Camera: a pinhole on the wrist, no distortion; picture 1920 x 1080 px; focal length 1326.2 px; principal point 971.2 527.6 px. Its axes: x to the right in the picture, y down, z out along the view. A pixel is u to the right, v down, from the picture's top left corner.
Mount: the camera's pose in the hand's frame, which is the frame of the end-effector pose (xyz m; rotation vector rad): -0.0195 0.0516 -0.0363 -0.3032 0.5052 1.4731
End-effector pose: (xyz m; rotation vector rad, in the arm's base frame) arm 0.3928 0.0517 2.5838 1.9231 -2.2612 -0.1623
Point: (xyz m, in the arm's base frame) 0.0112 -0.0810 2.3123
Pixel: 1042.8 167.4
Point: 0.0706 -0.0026 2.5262
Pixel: 1619.1 134.3
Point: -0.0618 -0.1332 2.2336
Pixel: 1019.6 137.4
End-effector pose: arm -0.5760 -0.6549 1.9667 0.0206 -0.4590 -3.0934
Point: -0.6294 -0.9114 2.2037
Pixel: 1560.6 395.2
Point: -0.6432 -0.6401 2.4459
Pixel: 457.5 473.5
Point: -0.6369 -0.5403 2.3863
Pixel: 72.7 443.3
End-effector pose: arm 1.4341 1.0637 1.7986 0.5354 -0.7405 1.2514
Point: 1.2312 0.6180 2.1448
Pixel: 262.2 786.4
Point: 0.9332 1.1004 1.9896
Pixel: 1768.9 368.8
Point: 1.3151 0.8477 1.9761
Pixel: 227.7 711.2
